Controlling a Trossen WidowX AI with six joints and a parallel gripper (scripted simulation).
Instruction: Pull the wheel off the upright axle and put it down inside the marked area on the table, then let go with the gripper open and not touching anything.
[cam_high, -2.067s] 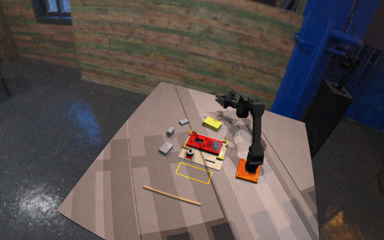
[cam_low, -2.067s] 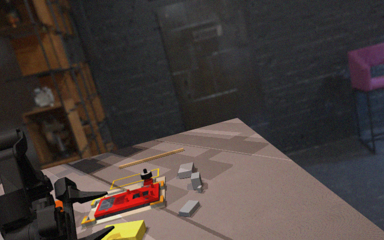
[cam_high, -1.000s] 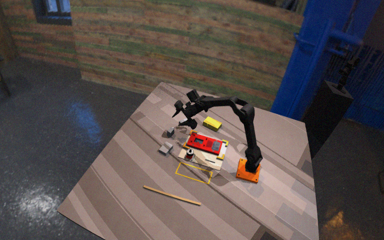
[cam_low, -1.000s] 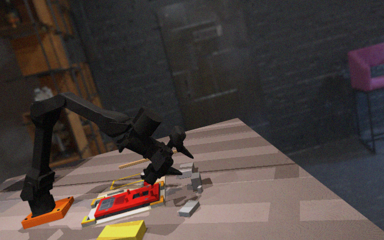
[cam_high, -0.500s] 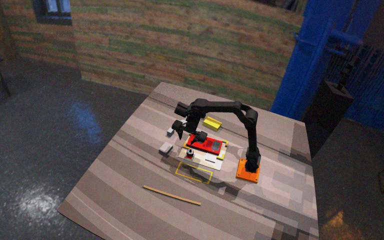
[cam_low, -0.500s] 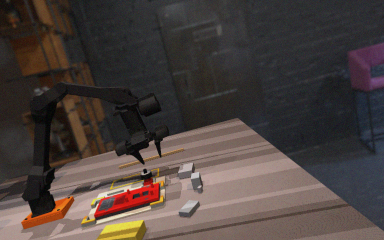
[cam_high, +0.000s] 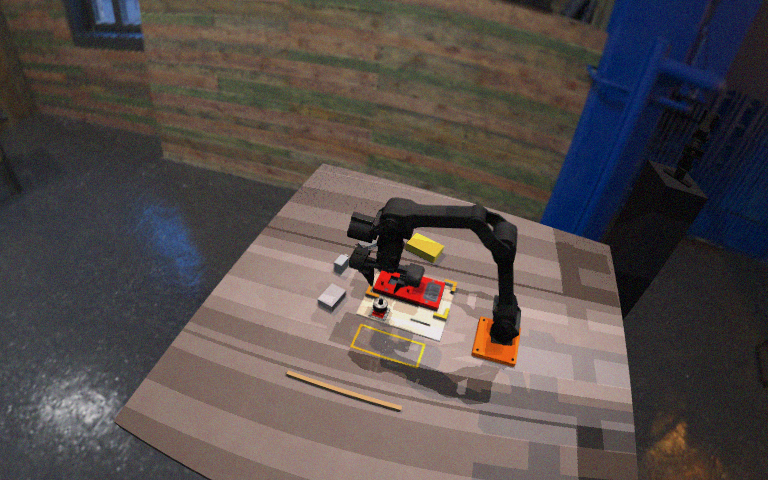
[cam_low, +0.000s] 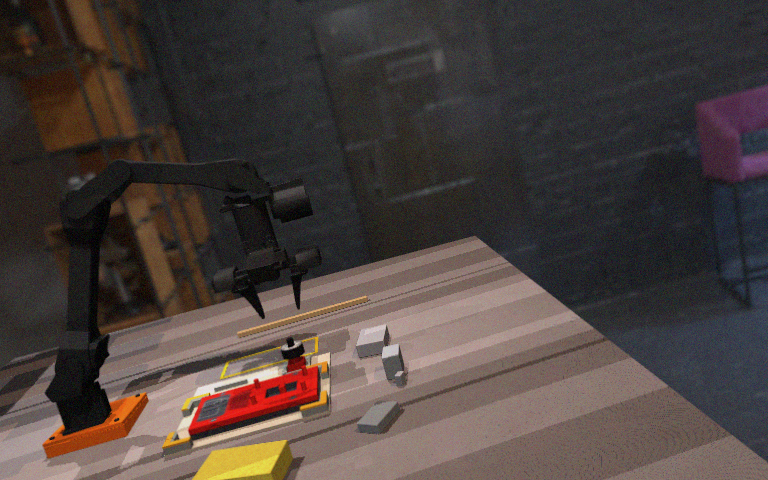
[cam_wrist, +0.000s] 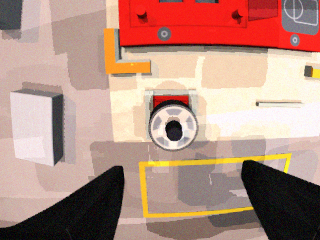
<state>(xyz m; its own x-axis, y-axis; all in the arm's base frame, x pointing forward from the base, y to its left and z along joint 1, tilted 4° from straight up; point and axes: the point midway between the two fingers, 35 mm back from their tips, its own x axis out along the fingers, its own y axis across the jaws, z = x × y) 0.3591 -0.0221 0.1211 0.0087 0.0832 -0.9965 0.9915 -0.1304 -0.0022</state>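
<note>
My gripper tip is 7 cm above the black wheel. Round my gripper tip: wooden stick: 4 cm ahead, 28 cm to the left, 10 cm below; yellow block: 10 cm behind, 31 cm to the right, 9 cm below.
</note>
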